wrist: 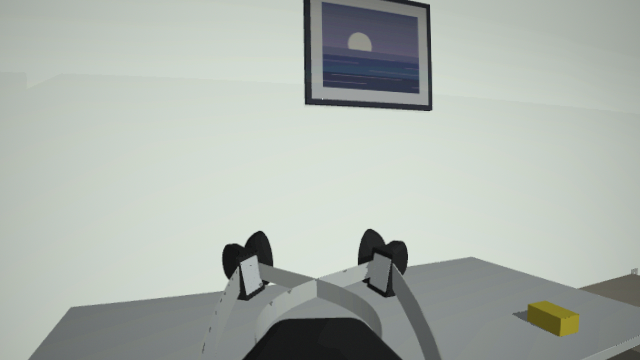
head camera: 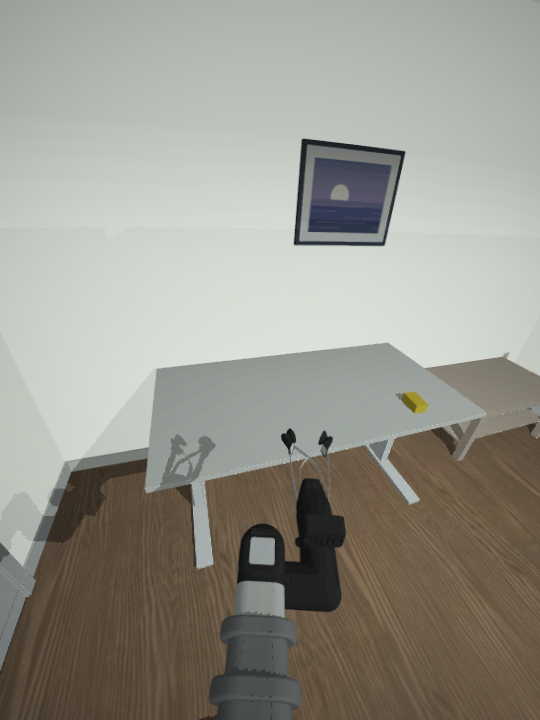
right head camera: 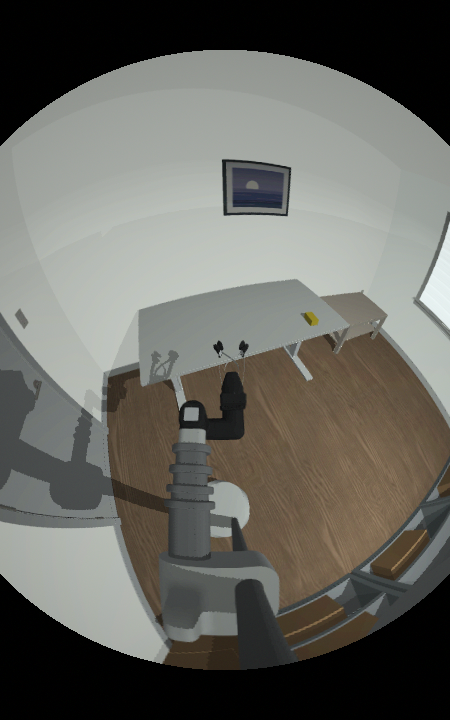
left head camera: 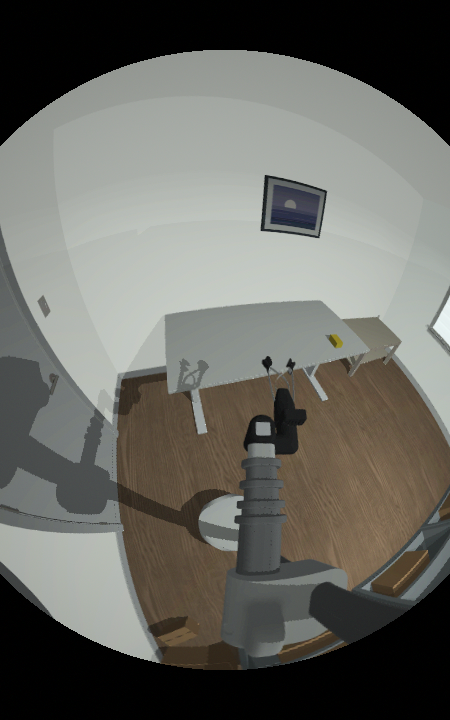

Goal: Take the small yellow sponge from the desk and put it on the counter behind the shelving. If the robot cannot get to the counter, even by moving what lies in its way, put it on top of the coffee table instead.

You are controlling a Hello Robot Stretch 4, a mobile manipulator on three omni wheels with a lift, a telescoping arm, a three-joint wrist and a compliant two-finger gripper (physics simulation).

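Observation:
My gripper: visible, wrist view and left head camera view included. Also visible: small yellow sponge, grey desk, beige coffee table.

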